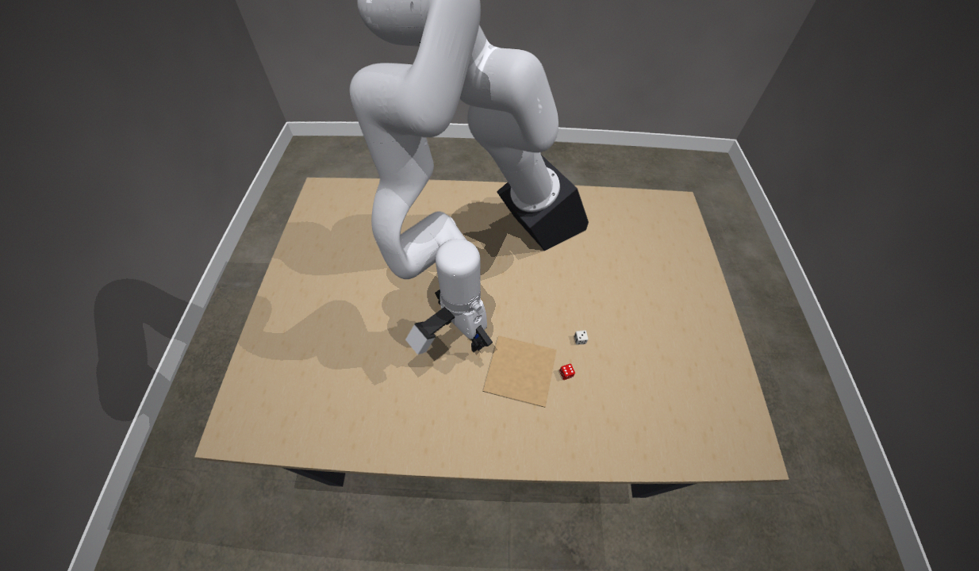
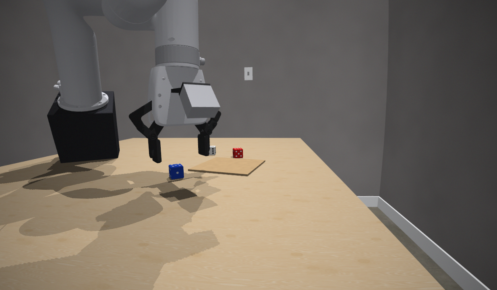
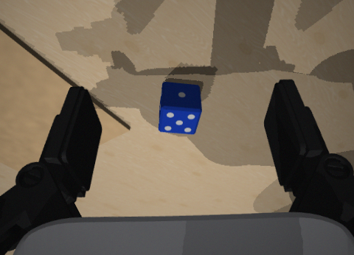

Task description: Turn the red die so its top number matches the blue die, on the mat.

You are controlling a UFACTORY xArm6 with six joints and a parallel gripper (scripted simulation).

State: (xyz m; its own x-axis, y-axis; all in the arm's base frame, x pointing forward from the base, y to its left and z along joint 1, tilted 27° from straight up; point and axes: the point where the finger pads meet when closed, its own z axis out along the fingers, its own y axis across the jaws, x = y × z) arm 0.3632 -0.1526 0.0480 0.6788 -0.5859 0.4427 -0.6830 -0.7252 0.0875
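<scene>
Now: the blue die 20 mm behind my hand, 30 mm to the left of it and 40 mm below it. Also, from my hand: mat 60 mm ahead, 130 mm to the left, 50 mm below; then red die 70 mm ahead, 230 mm to the left, 40 mm below; then white die 20 mm behind, 270 mm to the left, 40 mm below.
</scene>
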